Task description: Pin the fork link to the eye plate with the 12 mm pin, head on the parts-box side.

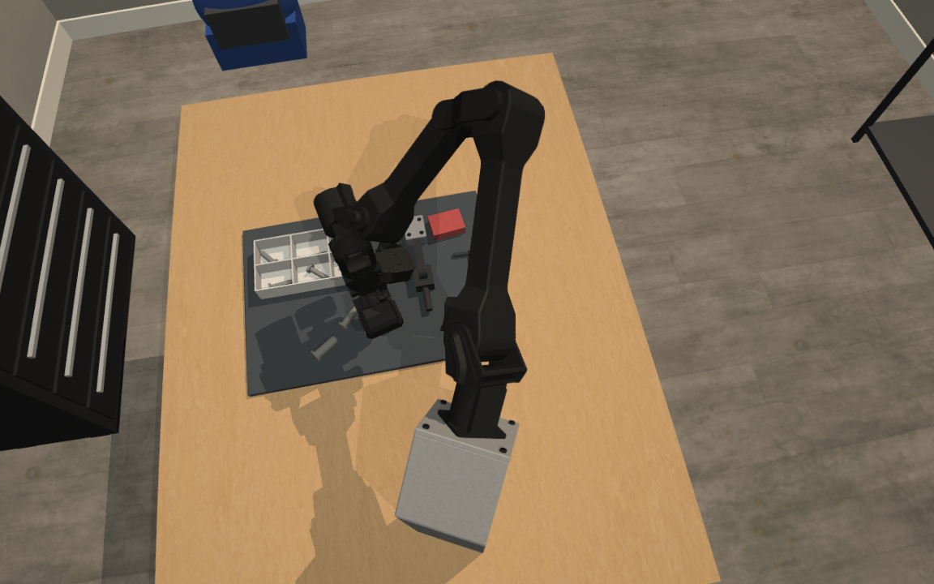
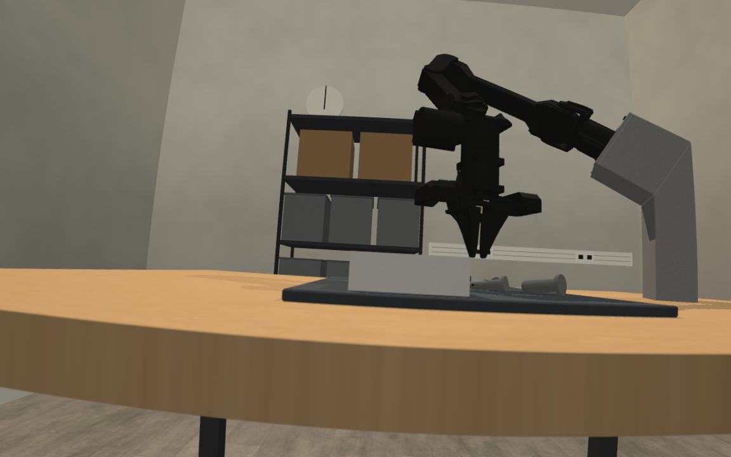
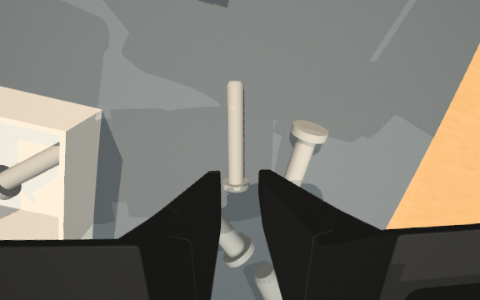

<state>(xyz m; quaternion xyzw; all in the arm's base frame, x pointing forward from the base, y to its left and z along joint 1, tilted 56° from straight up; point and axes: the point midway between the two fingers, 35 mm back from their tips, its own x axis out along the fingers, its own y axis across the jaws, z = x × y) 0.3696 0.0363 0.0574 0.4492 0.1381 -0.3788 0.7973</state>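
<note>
My gripper is now 7 cm above the long thin pin. Also, from my hand: grey eye plate (12 cm to the right, 7 cm below, 3 cm ahead); parts box (16 cm ahead, 7 cm below, 5 cm to the left); dark mat (8 cm below, 6 cm ahead, 2 cm to the right).
</note>
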